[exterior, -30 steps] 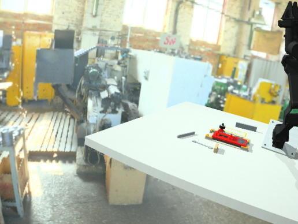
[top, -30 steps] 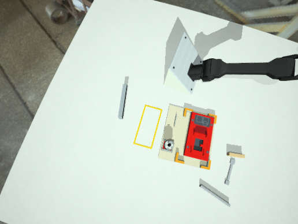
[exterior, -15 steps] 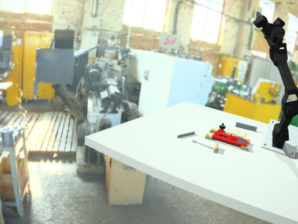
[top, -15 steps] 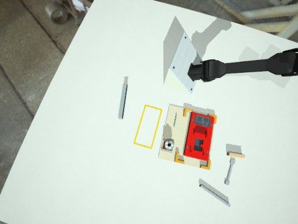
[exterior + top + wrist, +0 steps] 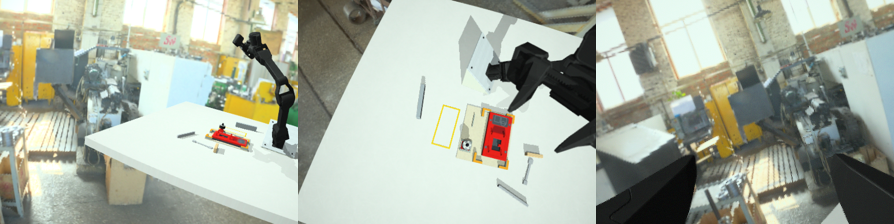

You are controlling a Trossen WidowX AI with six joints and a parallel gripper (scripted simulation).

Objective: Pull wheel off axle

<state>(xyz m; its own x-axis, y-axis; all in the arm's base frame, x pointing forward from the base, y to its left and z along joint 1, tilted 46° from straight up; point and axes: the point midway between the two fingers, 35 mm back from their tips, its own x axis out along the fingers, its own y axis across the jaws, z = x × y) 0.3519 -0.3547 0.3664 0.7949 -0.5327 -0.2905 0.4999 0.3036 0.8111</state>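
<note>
The wheel is 20 mm behind my gripper tip, 10 mm to the left of it and 520 mm below it. Also, from my gripper tip: grey bolt-like piece (10 mm behind, 310 mm to the left, 560 mm below); then wooden block (90 mm behind, 320 mm to the left, 550 mm below).
</note>
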